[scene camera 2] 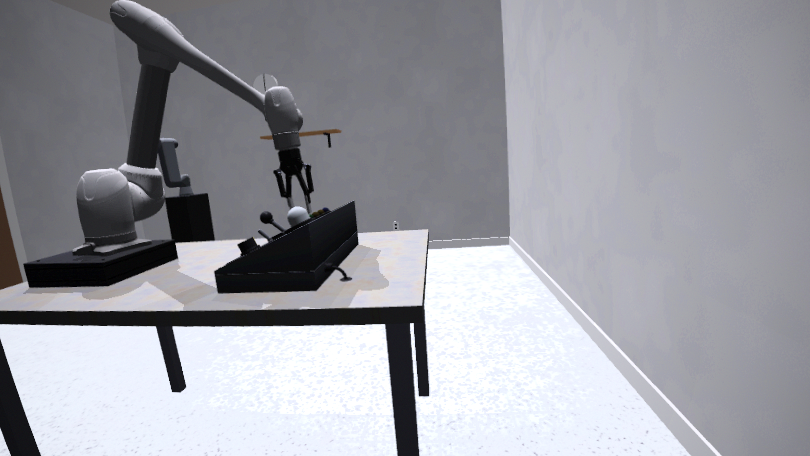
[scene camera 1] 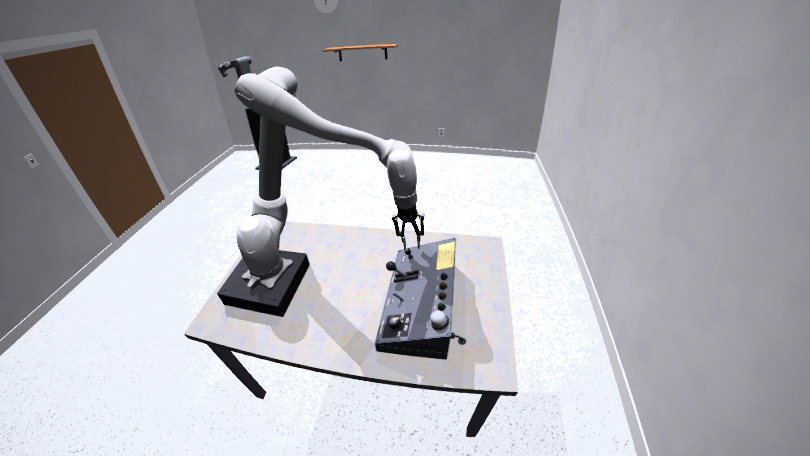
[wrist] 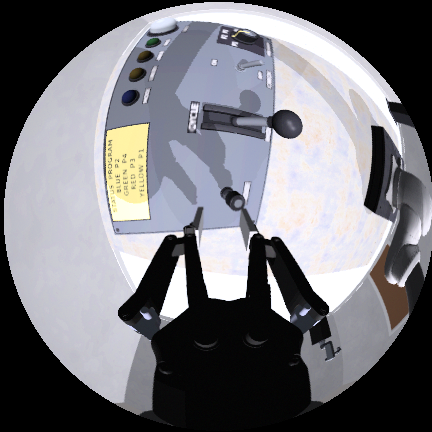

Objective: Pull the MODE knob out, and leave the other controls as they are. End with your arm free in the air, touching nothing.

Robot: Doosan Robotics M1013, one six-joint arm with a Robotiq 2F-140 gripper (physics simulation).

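Frame: origin at the arm's base, x back, y right, z up, level; centimetres.
Where they show: gripper, fingertip midpoint: (scene camera 1: pixel 412 246) (wrist: pixel 221 215); arm's base, link origin: (scene camera 2: pixel 113 249) (scene camera 1: pixel 268 270) (wrist: pixel 393 184).
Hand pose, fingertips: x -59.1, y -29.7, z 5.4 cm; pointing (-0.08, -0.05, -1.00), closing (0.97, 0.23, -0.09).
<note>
Things, the pixels of their top centre, and the offset from my fingertips. "pt": a spot on its surface instead.
- small black knob, top centre: (wrist: pixel 235 203) (scene camera 1: pixel 407 249) dx +1.3, dy +2.5, dz +0.4 cm
- ball-topped CYCLE lever, top centre: (wrist: pixel 293 121) (scene camera 2: pixel 265 211) (scene camera 1: pixel 390 262) dx +4.1, dy +15.2, dz +3.5 cm
- toggle, top centre: (wrist: pixel 251 58) dx -2.6, dy +26.2, dz -0.3 cm
- rotary selector, top centre: (scene camera 2: pixel 246 237) (scene camera 1: pixel 394 319) dx -5.6, dy +37.8, dz -0.4 cm
- white dome, surface spot: (scene camera 2: pixel 297 215) (scene camera 1: pixel 440 323) pt dx -21.8, dy +38.4, dz +4.9 cm
- yellow note, surface spot: (wrist: pixel 131 172) (scene camera 1: pixel 442 256) pt dx -14.5, dy +3.5, dz +1.4 cm
A small black knob (scene camera 1: pixel 408 253) (wrist: pixel 233 199) stands up on a stem at the far end of the sloped grey control panel (scene camera 1: pixel 420 294) (scene camera 2: pixel 334 240) (wrist: pixel 200 55). The label beside it is too small to read. My gripper (scene camera 1: pixel 412 246) (scene camera 2: pixel 300 205) (wrist: pixel 221 215) is partly open, pointing down over that end, with nothing gripped. In the wrist view the knob shows just beyond the tips, close to the right finger and on its inner side. Whether that finger touches it is unclear. In scene camera 2 the knob cannot be made out.
The ball-topped CYCLE lever (scene camera 1: pixel 391 265) (scene camera 2: pixel 266 216) (wrist: pixel 287 124) stands near the knob. A toggle (wrist: pixel 251 65), a rotary selector (scene camera 1: pixel 395 322) (wrist: pixel 246 36), coloured buttons (scene camera 1: pixel 442 286) (wrist: pixel 137 75), a white dome (scene camera 1: pixel 438 318) (scene camera 2: pixel 297 215) (wrist: pixel 163 26) and a yellow note (scene camera 1: pixel 446 256) (wrist: pixel 131 172) are on the panel.
</note>
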